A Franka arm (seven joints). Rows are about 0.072 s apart.
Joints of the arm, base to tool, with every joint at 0 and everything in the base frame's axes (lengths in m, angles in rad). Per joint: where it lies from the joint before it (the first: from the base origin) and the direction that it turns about. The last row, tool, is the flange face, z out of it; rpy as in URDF.
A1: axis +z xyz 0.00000 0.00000 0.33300
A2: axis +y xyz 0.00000 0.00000 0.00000
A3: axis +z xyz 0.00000 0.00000 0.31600
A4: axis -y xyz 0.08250 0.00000 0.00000
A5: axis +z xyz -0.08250 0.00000 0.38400
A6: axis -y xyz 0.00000 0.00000 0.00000
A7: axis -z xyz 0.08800 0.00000 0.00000
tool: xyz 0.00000 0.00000 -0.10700 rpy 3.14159 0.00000 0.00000
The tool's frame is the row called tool.
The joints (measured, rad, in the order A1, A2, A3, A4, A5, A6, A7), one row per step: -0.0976, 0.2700, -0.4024, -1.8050, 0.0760, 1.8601, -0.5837; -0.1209, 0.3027, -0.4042, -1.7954, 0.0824, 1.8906, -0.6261; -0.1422, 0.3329, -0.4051, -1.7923, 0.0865, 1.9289, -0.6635; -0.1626, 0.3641, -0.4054, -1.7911, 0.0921, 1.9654, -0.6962; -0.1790, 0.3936, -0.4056, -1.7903, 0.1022, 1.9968, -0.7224; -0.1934, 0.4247, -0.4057, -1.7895, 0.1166, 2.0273, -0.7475; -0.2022, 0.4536, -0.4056, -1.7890, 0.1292, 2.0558, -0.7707; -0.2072, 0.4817, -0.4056, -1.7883, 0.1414, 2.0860, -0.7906; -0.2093, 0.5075, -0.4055, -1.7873, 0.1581, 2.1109, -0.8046; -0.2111, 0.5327, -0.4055, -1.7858, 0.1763, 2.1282, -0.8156; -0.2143, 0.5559, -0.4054, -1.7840, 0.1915, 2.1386, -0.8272; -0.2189, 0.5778, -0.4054, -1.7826, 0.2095, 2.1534, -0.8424; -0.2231, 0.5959, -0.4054, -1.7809, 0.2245, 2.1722, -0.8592; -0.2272, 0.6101, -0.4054, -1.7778, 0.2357, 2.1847, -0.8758; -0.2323, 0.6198, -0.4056, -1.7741, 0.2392, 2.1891, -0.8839; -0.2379, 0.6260, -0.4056, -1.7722, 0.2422, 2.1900, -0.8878
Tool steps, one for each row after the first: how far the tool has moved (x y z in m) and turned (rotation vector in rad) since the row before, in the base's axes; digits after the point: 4 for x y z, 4 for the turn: 0.0003, -0.0157, -0.0121, -0.0046, -0.0075, 0.0159; -0.0005, -0.0144, -0.0133, -0.0087, -0.0090, 0.0149; -0.0014, -0.0133, -0.0150, -0.0066, -0.0047, 0.0110; -0.0013, -0.0105, -0.0146, -0.0021, -0.0034, 0.0060; -0.0012, -0.0091, -0.0158, 0.0009, -0.0031, 0.0044; -0.0002, -0.0059, -0.0149, 0.0001, -0.0022, 0.0089; 0.0008, -0.0041, -0.0142, -0.0024, -0.0039, 0.0096; 0.0013, -0.0020, -0.0132, 0.0016, -0.0042, 0.0035; 0.0005, -0.0013, -0.0132, 0.0058, 0.0002, -0.0009; -0.0008, -0.0017, -0.0124, 0.0077, 0.0049, -0.0004; -0.0012, -0.0027, -0.0115, 0.0066, -0.0010, -0.0002; -0.0005, -0.0030, -0.0089, 0.0013, -0.0065, 0.0038; -0.0005, -0.0028, -0.0064, 0.0015, -0.0047, 0.0061; -0.0012, -0.0032, -0.0040, 0.0002, 0.0009, 0.0014; -0.0019, -0.0030, -0.0029, 0.0019, 0.0021, -0.0033
